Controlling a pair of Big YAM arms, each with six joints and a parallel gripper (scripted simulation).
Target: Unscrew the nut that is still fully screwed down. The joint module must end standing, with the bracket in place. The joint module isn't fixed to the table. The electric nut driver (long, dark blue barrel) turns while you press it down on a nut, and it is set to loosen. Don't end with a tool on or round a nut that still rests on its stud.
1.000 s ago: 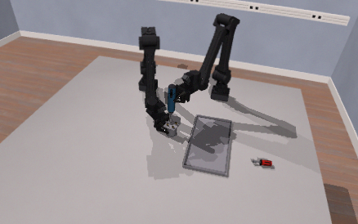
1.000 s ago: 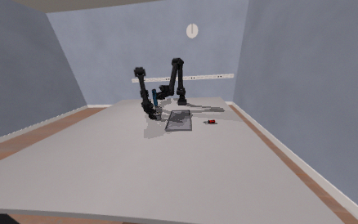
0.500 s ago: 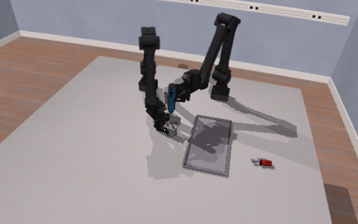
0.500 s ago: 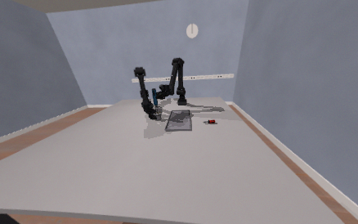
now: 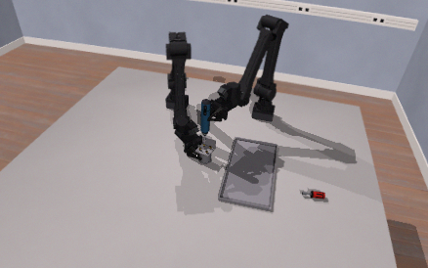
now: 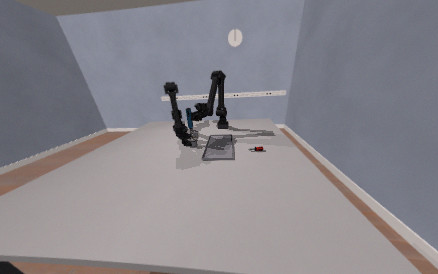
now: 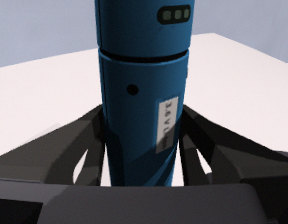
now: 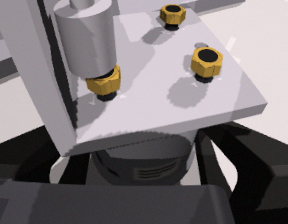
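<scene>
My right hand is 5 cm below the grey bracket. Round my right hand: flat grey tray: 3 cm ahead, 22 cm to the left, 2 cm below; nut: 1 cm ahead, 2 cm to the right, 5 cm above; grey tip: 2 cm behind, 1 cm to the right, 7 cm above.
</scene>
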